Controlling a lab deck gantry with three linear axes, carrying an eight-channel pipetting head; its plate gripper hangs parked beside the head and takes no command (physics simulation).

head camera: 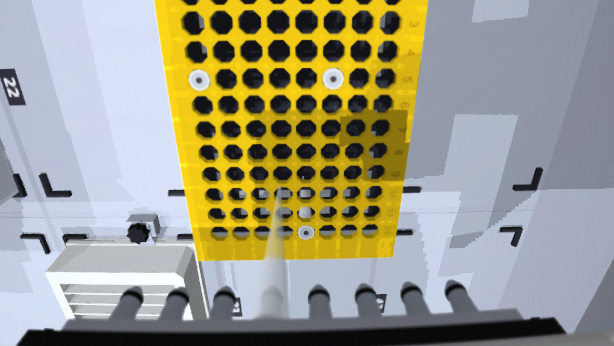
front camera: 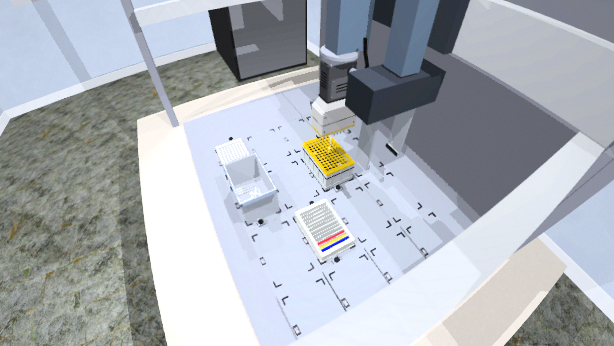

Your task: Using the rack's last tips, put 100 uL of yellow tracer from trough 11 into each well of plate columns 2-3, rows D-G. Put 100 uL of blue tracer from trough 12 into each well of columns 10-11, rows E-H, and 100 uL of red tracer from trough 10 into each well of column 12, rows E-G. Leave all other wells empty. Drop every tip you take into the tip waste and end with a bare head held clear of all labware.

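The pipetting head (front camera: 334, 117) (head camera: 295, 325) is above the near part of the yellow tip rack (front camera: 340, 178) (head camera: 350, 251). One clear tip (front camera: 330, 143) (head camera: 274, 270) hangs on its fourth nozzle from the left in the head view; the other seven nozzles are bare. Two tips (head camera: 199, 80) (head camera: 333, 79) stand in rack row 5, and one tip (head camera: 306, 232) in row 12. The white plate (front camera: 231, 150) is at the left; its well contents are too small to tell. The trough block (front camera: 320, 220) (head camera: 125, 260) has red, yellow and blue strips. The plate gripper (front camera: 380, 157) hangs beside the head, paddles apart, empty.
The clear-walled tip waste bin (front camera: 242, 172) stands directly in front of the plate, with loose tips inside. The gripper's dark block (front camera: 395, 92) hangs to the right of the head. A black positioning knob (head camera: 138, 233) is beside the rack's near left corner.
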